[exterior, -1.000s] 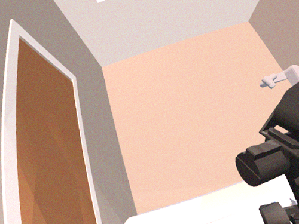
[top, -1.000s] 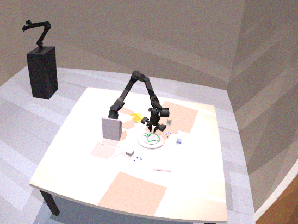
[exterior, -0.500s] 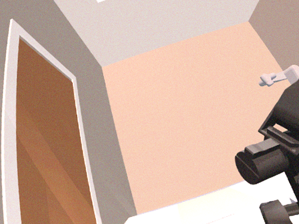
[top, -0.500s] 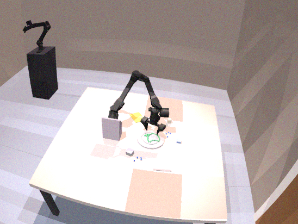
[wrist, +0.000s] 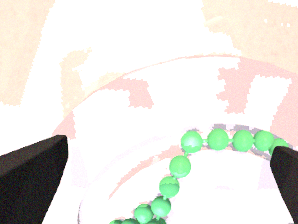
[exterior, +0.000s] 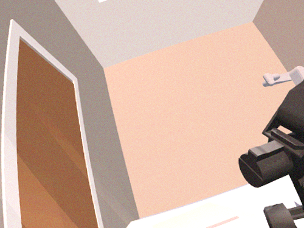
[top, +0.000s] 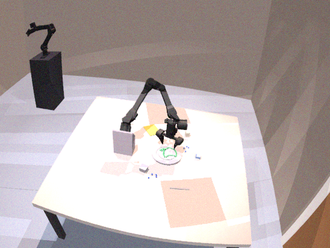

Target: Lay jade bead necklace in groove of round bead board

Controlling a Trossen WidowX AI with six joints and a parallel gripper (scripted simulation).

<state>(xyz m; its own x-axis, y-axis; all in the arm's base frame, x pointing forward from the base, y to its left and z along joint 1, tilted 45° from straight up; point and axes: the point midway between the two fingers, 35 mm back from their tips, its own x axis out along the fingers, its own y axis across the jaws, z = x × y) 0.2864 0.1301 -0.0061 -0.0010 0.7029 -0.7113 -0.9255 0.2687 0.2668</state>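
Right now the round white bead board is 7 cm to the right of my gripper tip and 1 cm below it. The rest, counted from my gripper tip: yellow sheet: 18 cm to the left, 14 cm behind, 2 cm below; blue block: 21 cm ahead, 4 cm to the right, 1 cm below; cream block: 18 cm to the left, 12 cm ahead.
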